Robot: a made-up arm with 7 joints.
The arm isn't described. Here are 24 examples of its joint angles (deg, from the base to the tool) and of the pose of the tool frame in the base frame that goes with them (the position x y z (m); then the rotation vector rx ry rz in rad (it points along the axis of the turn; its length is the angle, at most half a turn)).
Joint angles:
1: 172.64 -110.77 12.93 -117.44 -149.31 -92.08 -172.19
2: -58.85 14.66 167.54 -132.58 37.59 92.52 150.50
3: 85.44 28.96 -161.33 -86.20 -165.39 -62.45 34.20
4: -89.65 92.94 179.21 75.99 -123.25 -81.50 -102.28
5: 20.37 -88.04 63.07 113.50 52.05 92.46 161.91
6: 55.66 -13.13 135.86 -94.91 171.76 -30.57 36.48
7: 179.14 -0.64 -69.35 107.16 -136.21 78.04 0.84
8: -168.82 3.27 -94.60 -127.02 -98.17 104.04 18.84
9: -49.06 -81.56 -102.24 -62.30 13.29 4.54 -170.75
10: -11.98 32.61 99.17 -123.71 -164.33 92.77 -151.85
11: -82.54 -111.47 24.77 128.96 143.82 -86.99 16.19
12: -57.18 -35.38 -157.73 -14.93 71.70 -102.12 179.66
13: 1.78 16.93 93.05 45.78 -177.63 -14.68 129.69
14: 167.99 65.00 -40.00 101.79 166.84 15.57 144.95
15: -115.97 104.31 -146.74 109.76 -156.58 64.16 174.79
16: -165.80 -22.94 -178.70 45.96 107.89 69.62 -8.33
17: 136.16 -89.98 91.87 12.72 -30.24 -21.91 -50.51
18: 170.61 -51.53 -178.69 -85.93 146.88 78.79 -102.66
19: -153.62 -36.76 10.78 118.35 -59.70 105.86 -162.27
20: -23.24 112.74 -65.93 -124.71 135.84 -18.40 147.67
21: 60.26 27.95 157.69 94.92 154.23 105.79 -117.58
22: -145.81 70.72 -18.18 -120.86 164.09 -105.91 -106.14
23: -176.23 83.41 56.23 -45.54 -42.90 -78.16 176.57
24: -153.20 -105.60 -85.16 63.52 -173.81 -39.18 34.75
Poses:
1: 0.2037 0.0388 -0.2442 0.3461 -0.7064 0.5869
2: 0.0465 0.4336 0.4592 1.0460 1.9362 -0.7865
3: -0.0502 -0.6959 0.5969 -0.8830 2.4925 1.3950
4: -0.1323 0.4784 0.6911 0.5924 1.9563 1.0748
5: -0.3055 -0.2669 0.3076 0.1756 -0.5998 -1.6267
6: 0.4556 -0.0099 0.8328 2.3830 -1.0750 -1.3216
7: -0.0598 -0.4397 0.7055 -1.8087 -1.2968 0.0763
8: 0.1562 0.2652 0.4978 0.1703 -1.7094 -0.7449
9: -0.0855 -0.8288 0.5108 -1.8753 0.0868 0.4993
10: 0.0569 0.2395 0.3313 -0.1586 0.9121 2.2526
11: 0.0138 -0.1717 0.4814 1.7938 -0.6358 1.5120
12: -0.0544 -0.4212 0.9650 -1.5237 0.0884 1.8782
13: 0.1785 -0.4350 1.0564 -1.8949 1.0288 0.6810
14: -0.4389 -0.4235 0.0451 -0.7937 0.0996 -0.4733
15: -0.4187 0.3502 0.5971 1.8724 -1.8404 1.2882
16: 0.5160 -0.2938 0.8966 -0.4629 2.4073 1.5644
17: 0.6548 0.7346 0.2351 0.2971 -1.3931 0.7253
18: 0.0065 -0.0846 0.8378 -1.3556 0.1721 -1.1818
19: -0.1230 0.0010 0.6210 0.5863 1.5594 2.6128
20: 0.3766 -0.3066 0.4165 -1.8741 -1.3792 -0.3788
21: -0.0934 0.0255 0.9403 -1.9114 -1.6584 0.5257
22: -0.1430 0.2206 0.7585 1.5877 1.5976 0.4457
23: -0.6317 -0.2026 0.6761 -2.6407 -0.7716 0.5662
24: 0.2920 -0.7051 0.1968 -1.2507 1.2667 0.2185
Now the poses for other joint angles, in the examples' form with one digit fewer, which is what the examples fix.
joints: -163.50 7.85 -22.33 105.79 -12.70 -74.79 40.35
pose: -0.520 0.029 0.684 0.720 2.311 0.009
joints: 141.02 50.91 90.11 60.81 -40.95 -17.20 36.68
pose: -0.716 0.025 0.788 1.339 1.734 0.296
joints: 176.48 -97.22 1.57 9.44 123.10 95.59 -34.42
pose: 0.807 0.208 0.153 0.492 -1.198 2.406
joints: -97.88 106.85 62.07 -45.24 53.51 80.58 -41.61
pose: -0.245 0.811 0.279 2.073 0.170 -0.896
